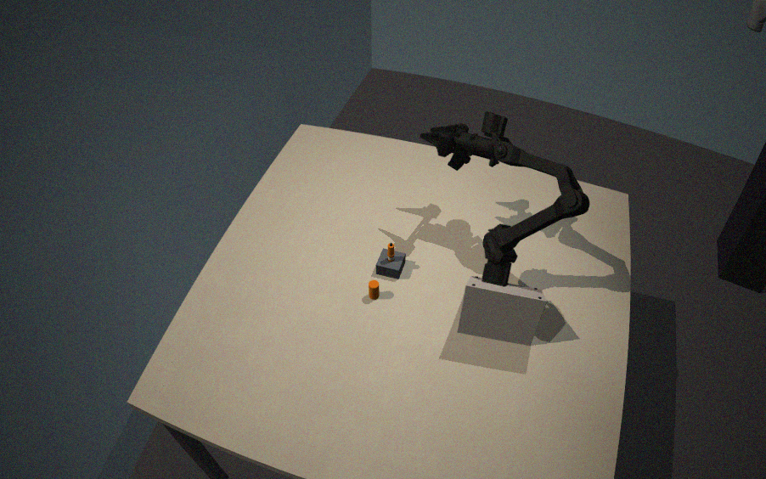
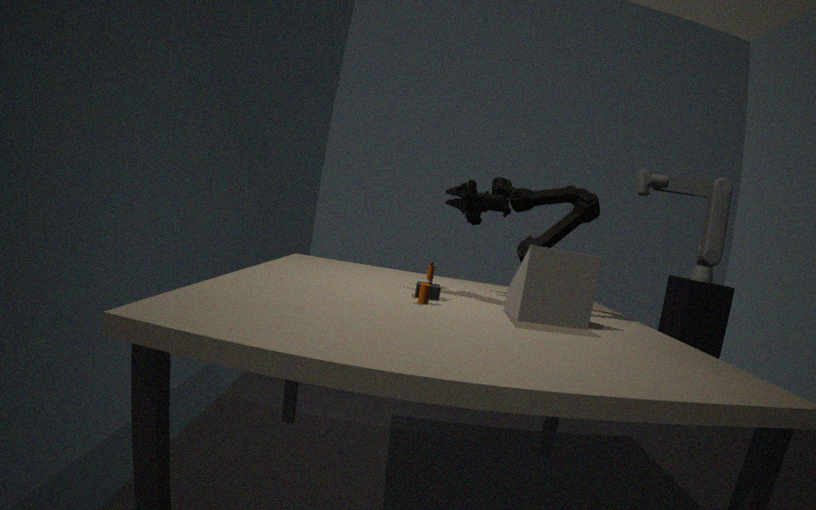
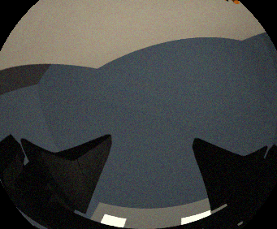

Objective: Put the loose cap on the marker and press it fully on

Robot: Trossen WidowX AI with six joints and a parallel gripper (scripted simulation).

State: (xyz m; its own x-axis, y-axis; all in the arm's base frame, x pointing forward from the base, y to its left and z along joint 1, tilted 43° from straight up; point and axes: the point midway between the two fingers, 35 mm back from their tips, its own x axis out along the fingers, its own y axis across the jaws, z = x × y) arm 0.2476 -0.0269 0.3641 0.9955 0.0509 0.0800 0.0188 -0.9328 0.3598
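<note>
My gripper tip is now 360 mm to the right of the orange marker cap and 290 mm above it.
</note>
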